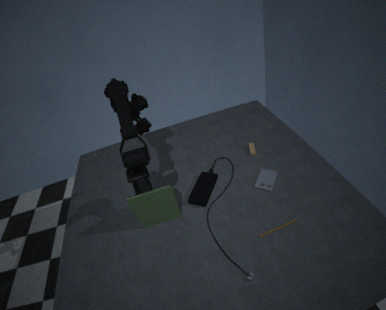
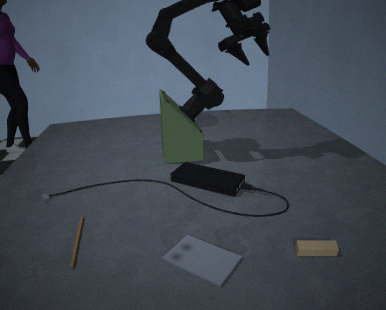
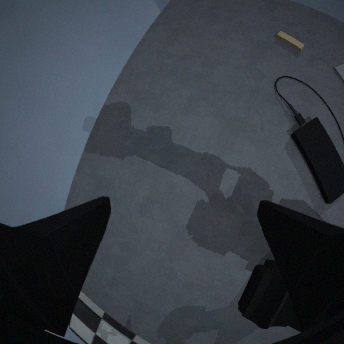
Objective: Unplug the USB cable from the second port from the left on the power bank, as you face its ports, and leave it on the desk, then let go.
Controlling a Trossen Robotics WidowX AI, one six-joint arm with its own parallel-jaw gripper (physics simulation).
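Pixels of known places: gripper, fingertip midpoint: (image 2: 258, 60) (image 3: 186, 207); arm's base, link origin: (image 1: 144, 193) (image 2: 186, 114).
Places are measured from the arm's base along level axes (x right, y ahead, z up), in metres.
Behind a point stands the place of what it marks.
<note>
The black power bank (image 1: 203, 189) {x -0.024, y 0.243, z -0.094 m} (image 2: 207, 178) {x -0.037, y 0.267, z -0.093 m} (image 3: 321, 160) {x -0.049, y 0.235, z -0.094 m} lies flat on the grey desk (image 1: 110, 270) {x 0.249, y -0.185, z -0.115 m} (image 2: 125, 285) {x 0.134, y 0.587, z -0.115 m} (image 3: 200, 60) {x -0.428, y 0.355, z -0.115 m}. The cable's dark plug (image 1: 211, 170) {x -0.135, y 0.305, z -0.101 m} (image 2: 248, 186) {x -0.135, y 0.307, z -0.101 m} (image 3: 299, 118) {x -0.133, y 0.300, z -0.100 m} meets the bank's port end; which port it is in is too small to tell. The black USB cable (image 1: 233, 172) {x -0.102, y 0.406, z -0.113 m} (image 2: 287, 204) {x -0.214, y 0.384, z -0.112 m} (image 3: 285, 77) {x -0.199, y 0.404, z -0.113 m} loops from the plug back past the bank to a pale far connector (image 1: 250, 275) {x 0.387, y 0.316, z -0.109 m} (image 2: 45, 197) {x 0.386, y 0.323, z -0.105 m} on the desk. My gripper (image 2: 258, 59) {x -0.221, y 0.057, z 0.186 m} (image 3: 186, 207) {x -0.221, y 0.057, z 0.186 m} is open and empty, high above the desk and well apart from the plug.
A green wedge-shaped base block (image 1: 156, 207) {x 0.080, y 0.046, z -0.010 m} (image 2: 181, 142) {x 0.022, y 0.120, z -0.052 m} stands beside the bank. A pale flat card (image 1: 266, 179) {x 0.006, y 0.529, z -0.109 m} (image 2: 202, 260) {x 0.001, y 0.538, z -0.109 m}, a tan block (image 1: 252, 149) {x -0.204, y 0.543, z -0.099 m} (image 2: 317, 248) {x -0.213, y 0.555, z -0.099 m} (image 3: 290, 41) {x -0.215, y 0.535, z -0.100 m} and an orange stick (image 1: 278, 228) {x 0.251, y 0.474, z -0.111 m} (image 2: 77, 242) {x 0.246, y 0.484, z -0.111 m} lie on the desk. A person (image 2: 12, 75) stands beyond the desk.
</note>
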